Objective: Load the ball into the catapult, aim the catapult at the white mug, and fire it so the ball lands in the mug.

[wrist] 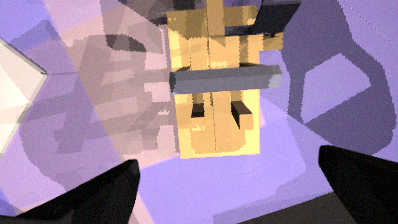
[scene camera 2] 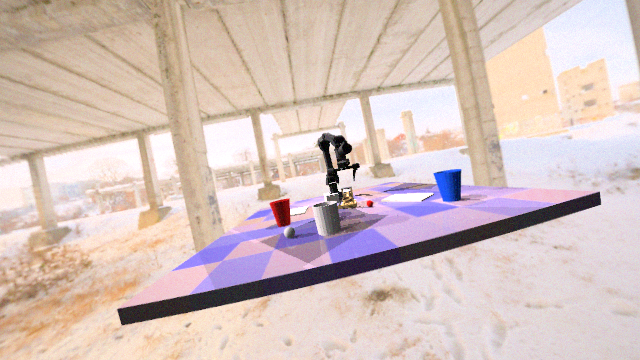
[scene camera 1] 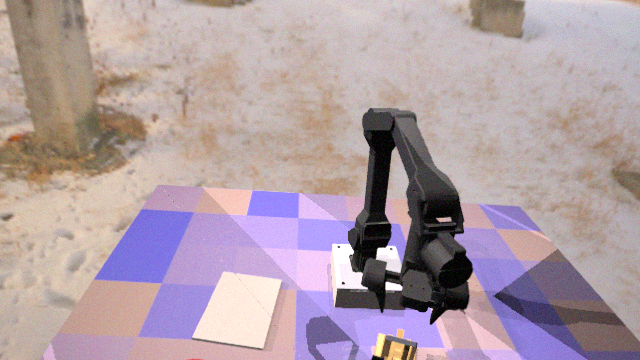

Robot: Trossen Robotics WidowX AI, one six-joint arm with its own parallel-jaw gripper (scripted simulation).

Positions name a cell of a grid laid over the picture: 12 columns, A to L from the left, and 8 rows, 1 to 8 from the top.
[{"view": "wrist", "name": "gripper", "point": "G6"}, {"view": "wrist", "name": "tan wooden catapult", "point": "F3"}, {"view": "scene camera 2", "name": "white mug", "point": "G5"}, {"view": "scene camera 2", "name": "blue cup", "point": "I5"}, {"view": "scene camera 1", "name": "gripper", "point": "H8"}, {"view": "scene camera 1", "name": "flat white sheet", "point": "E7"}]
